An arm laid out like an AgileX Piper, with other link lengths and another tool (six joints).
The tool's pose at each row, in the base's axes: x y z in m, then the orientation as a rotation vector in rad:
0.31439, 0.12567, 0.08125, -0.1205, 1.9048, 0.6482
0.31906, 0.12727, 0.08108, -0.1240, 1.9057, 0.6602
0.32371, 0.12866, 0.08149, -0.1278, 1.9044, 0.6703
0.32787, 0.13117, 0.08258, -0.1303, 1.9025, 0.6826
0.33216, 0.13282, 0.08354, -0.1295, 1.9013, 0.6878
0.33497, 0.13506, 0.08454, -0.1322, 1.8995, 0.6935
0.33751, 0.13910, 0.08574, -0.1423, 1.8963, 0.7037
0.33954, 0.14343, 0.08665, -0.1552, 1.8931, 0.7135
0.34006, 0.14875, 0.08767, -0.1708, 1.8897, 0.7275
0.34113, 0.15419, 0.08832, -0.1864, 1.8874, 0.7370
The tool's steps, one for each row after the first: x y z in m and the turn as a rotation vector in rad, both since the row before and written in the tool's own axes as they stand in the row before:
-0.00150, -0.00044, 0.00468, -0.0096, 0.0033, 0.0039
-0.00206, -0.00043, 0.00439, -0.0088, 0.0011, 0.0023
-0.00222, 0.00093, 0.00436, -0.0099, 0.0005, 0.0042
-0.00234, 0.00008, 0.00407, -0.0034, -0.0007, 0.0029
-0.00160, 0.00116, 0.00316, -0.0054, -0.0002, 0.0007
-0.00127, 0.00281, 0.00383, -0.0121, 0.0012, -0.0021
-0.00074, 0.00309, 0.00369, -0.0131, 0.0020, -0.0041
0.00001, 0.00452, 0.00303, -0.0172, 0.0032, -0.0037
0.00009, 0.00418, 0.00370, -0.0139, 0.0038, -0.0057

